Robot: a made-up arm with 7 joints.
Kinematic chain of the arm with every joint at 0, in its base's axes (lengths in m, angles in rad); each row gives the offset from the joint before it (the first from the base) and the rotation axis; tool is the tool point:
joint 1: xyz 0 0 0.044 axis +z
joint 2: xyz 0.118 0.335 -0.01 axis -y
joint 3: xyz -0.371 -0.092 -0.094 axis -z
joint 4: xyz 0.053 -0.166 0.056 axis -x
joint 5: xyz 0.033 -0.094 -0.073 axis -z
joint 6: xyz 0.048 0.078 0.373 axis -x
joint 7: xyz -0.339 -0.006 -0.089 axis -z
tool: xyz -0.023 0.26 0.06
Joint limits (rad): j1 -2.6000..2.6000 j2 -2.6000..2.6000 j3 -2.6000..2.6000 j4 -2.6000..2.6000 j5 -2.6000..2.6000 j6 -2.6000..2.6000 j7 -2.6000..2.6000
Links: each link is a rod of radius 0.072 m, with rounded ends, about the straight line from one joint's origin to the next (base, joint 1, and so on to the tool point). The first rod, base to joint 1, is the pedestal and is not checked.
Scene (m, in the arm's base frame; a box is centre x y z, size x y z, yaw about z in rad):
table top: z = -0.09
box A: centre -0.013 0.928 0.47 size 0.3 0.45 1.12 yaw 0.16
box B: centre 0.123 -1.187 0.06 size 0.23 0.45 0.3 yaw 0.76
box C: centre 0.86 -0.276 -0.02 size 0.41 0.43 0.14 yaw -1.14
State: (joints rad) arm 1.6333 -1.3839 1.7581 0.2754 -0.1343 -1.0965 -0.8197
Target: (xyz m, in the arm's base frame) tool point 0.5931 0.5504 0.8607
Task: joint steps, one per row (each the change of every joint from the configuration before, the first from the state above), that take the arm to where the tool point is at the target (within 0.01 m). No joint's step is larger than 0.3 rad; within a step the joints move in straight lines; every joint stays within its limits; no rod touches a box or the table.
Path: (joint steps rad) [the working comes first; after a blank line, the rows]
Joints at the target: 0.4456 -1.8155 0.8945 0.0436 -0.7456 -1.3411 -0.7402
Straight joint move there: touches box A.

1: -0.2422 -0.0013 -0.2038 -0.2088 -0.0330 -0.1184 -0.0547
2: -0.2422 -0.0013 -0.2038 -0.2087 -0.0329 -0.1183 -0.0547
3: -0.2422 -0.0013 -0.2038 -0.2088 -0.0330 -0.1184 -0.0547
4: -0.2422 -0.0013 -0.2038 -0.2088 -0.0330 -0.1183 -0.0547
5: -0.0730 -0.1421 -0.0161 0.2011 -0.1598 0.0763 0.0994
6: -0.0730 -0.1421 -0.0161 0.2011 -0.1598 0.0762 0.0995
7: -0.0729 -0.1422 -0.0162 0.2011 -0.1598 0.0763 0.0994

